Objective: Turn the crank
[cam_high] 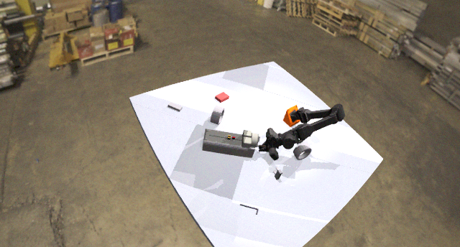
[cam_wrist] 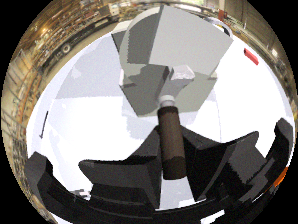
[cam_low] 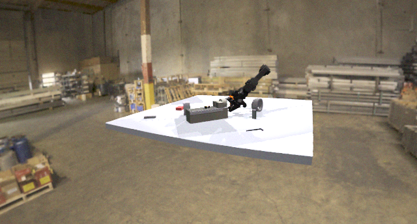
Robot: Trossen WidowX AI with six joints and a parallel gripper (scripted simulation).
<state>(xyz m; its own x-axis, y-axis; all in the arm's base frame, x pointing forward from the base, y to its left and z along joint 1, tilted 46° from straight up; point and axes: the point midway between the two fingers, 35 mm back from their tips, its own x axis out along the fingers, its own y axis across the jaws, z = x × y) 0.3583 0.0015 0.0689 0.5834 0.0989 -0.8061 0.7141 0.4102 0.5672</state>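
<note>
My gripper tip is now 1 cm past the dark crank handle, 1 cm to the right of it and 3 cm below it. From my gripper tip the other things lie so: hex key 27 cm ahead, 22 cm to the left, 3 cm below; then red pointer 9 cm ahead, 11 cm to the right, 5 cm above; then small clip 3 cm ahead, 17 cm to the left.
</note>
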